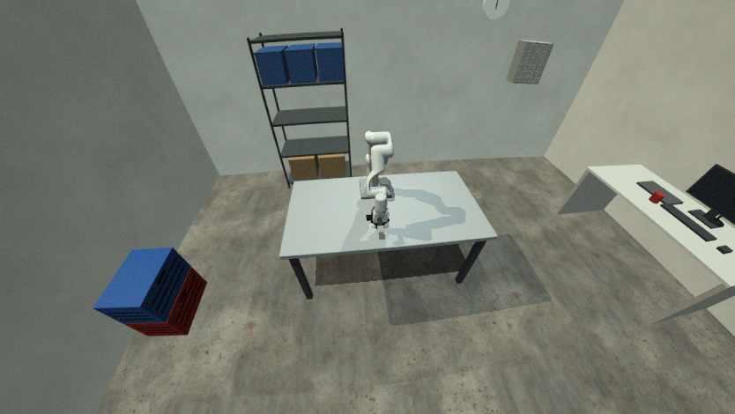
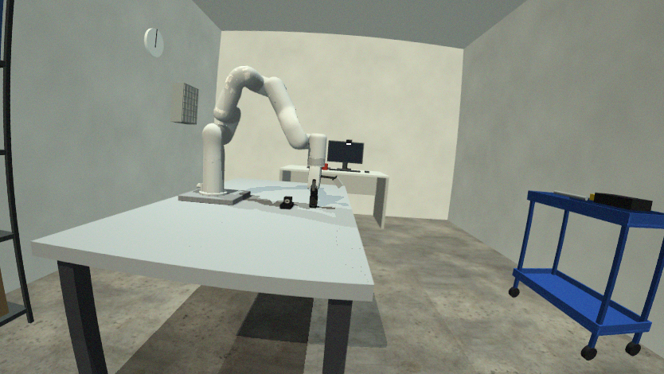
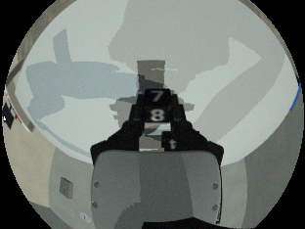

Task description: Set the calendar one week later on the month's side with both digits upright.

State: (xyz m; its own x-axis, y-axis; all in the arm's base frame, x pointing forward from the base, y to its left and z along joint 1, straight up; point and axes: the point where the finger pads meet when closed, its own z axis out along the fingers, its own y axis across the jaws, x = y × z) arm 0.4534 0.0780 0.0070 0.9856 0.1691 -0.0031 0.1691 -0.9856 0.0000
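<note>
Now: the cube 10 mm below my hand.
</note>
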